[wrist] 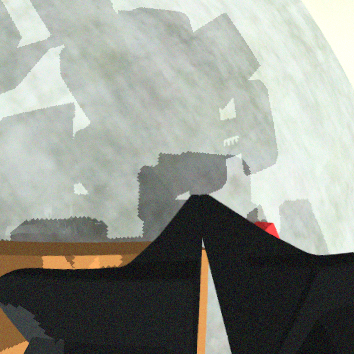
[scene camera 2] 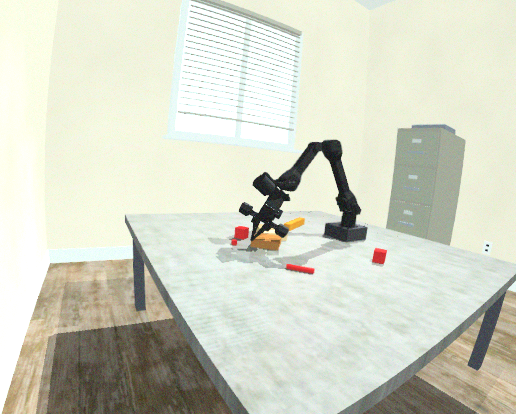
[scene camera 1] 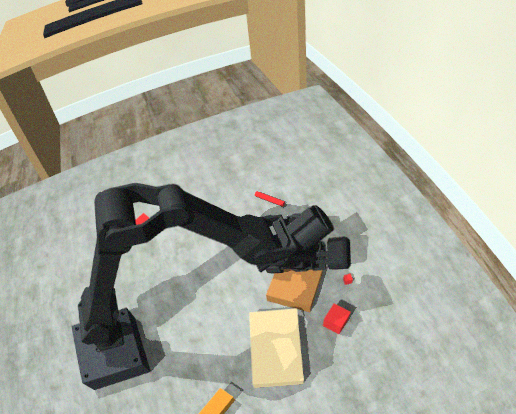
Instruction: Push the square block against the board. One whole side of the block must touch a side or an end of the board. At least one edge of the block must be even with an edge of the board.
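Frame: origin at the arm's base, x ahead, y left, z up, level; metres.
Seen in the pictures: gripper, fingertip midpoint: [wrist: 198, 202] [scene camera 2: 251, 240] [scene camera 1: 323, 259]; arm's base, link origin: [scene camera 2: 348, 226] [scene camera 1: 107, 335].
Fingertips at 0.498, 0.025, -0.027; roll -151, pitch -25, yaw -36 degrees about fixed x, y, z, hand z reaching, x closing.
Offsets run from my fingertips to a thing's top centre, as dx, dy, dz.
The square block, orange-brown {-0.079, -0.027, +0.000} [scene camera 1: 285, 289] [scene camera 2: 267, 244] [wrist: 95, 261], lies flat beyond the upper end of the pale yellow board {-0.170, -0.151, +0.000} [scene camera 1: 265, 360] in scene camera 1. It is turned at an angle to that end; its lowest corner is close to the board's upper right corner, and I cannot tell whether they touch. The board is mostly hidden behind the block in scene camera 2. My gripper [scene camera 2: 253, 239] [wrist: 198, 202] is shut and empty, tilted, with its tips low beside the block's far side. Its body hides the tips and the block's upper edge in scene camera 1.
A red cube {-0.032, -0.141, +0.011} [scene camera 1: 337, 318] [scene camera 2: 241, 232] and a tiny red cube {+0.036, -0.059, -0.013} [scene camera 1: 348, 279] [scene camera 2: 234, 242] [wrist: 267, 229] lie right of the block. A red rod {-0.040, +0.231, -0.015} [scene camera 1: 270, 198] [scene camera 2: 300, 269], another red cube {-0.366, +0.261, +0.011} [scene camera 1: 142, 219] [scene camera 2: 379, 256] and a yellow-orange bar {-0.384, -0.273, +0.002} [scene camera 1: 217, 402] [scene camera 2: 295, 223] lie farther off.
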